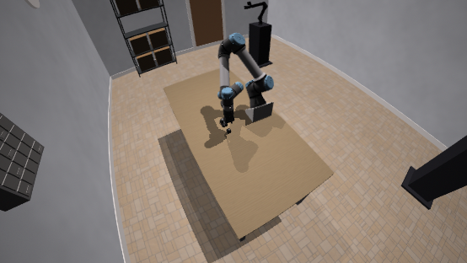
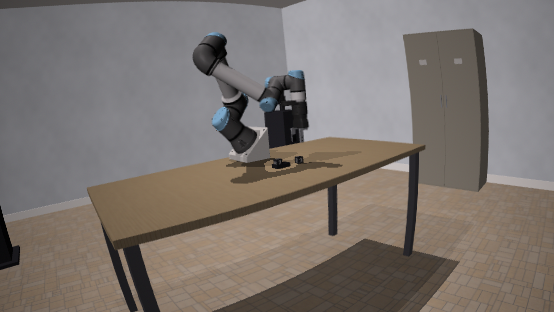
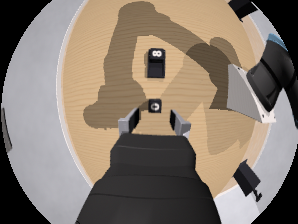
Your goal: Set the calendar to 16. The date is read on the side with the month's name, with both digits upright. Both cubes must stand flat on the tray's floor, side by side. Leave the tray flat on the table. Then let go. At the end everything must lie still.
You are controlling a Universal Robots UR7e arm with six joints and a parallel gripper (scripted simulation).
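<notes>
Now: the black date cube 10 cm below my hand. The rest, counted from my hand: dark calendar tray 2 cm behind, 11 cm to the right, 11 cm below.
</notes>
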